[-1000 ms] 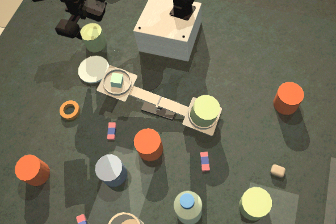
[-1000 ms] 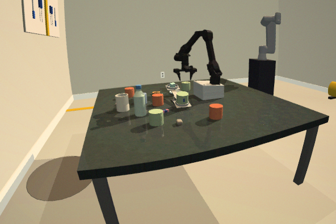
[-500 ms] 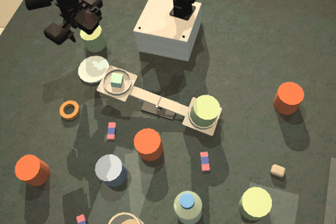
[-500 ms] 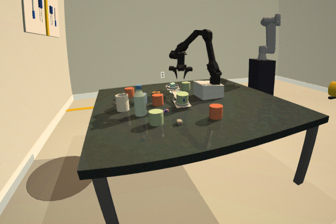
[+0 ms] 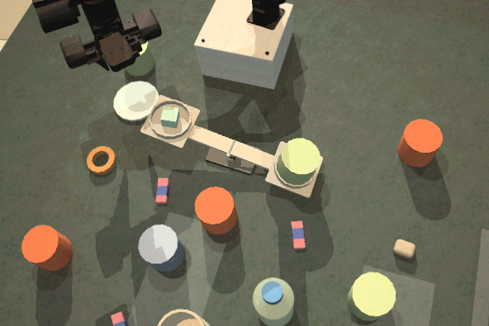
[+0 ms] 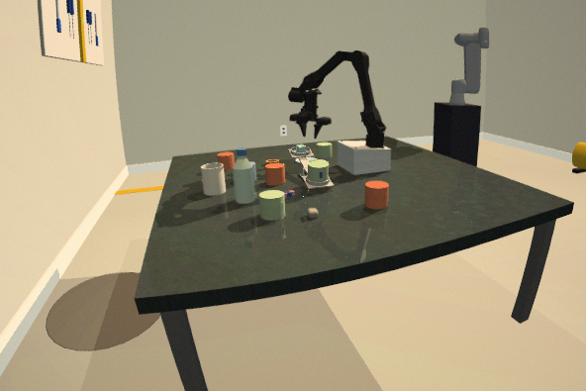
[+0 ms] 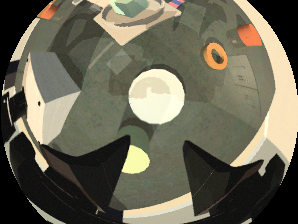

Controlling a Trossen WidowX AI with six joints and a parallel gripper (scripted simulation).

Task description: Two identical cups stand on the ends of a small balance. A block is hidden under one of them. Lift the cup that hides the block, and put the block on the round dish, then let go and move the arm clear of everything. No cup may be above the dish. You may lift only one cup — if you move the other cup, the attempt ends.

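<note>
The teal block lies 60 mm ahead of my gripper tip, 150 mm to the left of it and 20 mm below it. Also, from my gripper tip: beige lump (100 mm ahead, 640 mm to the left, 90 mm below); then round white dish (20 mm ahead, 20 mm to the left, 100 mm below); then grey-blue cup (290 mm ahead, 270 mm to the left, 70 mm below).
</note>
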